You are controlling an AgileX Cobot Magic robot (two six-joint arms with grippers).
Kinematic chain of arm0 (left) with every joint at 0, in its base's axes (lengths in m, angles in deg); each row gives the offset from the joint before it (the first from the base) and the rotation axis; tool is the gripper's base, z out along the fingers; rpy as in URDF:
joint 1: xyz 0 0 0.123 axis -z
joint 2: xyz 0 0 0 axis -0.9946 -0.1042 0
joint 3: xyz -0.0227 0.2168 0.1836 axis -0.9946 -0.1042 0
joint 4: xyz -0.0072 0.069 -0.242 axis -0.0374 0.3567 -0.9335
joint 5: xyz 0 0 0 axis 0.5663 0.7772 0.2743
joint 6: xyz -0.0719 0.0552 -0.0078 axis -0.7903 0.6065 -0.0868
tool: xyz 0 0 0 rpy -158.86 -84.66 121.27
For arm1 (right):
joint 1: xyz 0 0 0.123 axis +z
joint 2: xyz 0 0 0 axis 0.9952 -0.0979 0
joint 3: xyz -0.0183 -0.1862 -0.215 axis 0.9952 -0.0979 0
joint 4: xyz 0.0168 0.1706 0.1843 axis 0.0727 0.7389 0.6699
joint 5: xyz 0 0 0 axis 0.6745 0.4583 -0.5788
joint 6: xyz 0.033 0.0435 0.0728 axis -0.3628 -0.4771 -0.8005
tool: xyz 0 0 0 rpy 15.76 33.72 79.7
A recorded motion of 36 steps. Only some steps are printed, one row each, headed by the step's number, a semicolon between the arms.
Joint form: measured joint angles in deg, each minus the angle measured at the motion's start. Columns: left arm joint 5, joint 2, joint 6, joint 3, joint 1, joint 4; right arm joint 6, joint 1, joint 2, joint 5, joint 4, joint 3.
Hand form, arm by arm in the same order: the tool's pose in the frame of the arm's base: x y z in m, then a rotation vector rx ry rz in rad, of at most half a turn. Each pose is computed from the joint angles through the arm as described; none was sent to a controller.
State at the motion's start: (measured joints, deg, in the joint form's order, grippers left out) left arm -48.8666 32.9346 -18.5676 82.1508 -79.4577 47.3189; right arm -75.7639 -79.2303 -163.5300 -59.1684 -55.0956 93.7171
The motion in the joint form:
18: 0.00 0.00 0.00 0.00 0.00 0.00; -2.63 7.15 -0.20 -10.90 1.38 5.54
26: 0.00 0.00 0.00 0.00 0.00 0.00; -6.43 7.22 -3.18 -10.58 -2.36 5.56
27: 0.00 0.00 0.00 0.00 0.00 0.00; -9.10 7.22 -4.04 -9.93 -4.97 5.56
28: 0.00 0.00 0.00 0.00 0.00 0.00; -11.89 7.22 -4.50 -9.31 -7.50 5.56
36: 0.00 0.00 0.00 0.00 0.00 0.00; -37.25 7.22 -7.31 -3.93 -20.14 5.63
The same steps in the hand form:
18: 0.0520 -0.0056 0.1702 0.0366 1.8853 -0.1067; 0.3842 0.0807 0.2218 0.2876 2.7607 0.1205
26: 0.0520 -0.0056 0.1702 0.0366 1.8853 -0.1067; 0.3901 0.0782 0.2018 0.3275 2.7861 0.0451
27: 0.0520 -0.0056 0.1702 0.0366 1.8853 -0.1067; 0.3930 0.0759 0.1965 0.3523 2.7742 0.0062
28: 0.0520 -0.0056 0.1702 0.0366 1.8853 -0.1067; 0.3953 0.0737 0.1940 0.3793 2.7545 -0.0258
36: 0.0520 -0.0056 0.1702 0.0366 1.8853 -0.1067; 0.4105 0.0659 0.1805 0.7317 2.5542 -0.0594

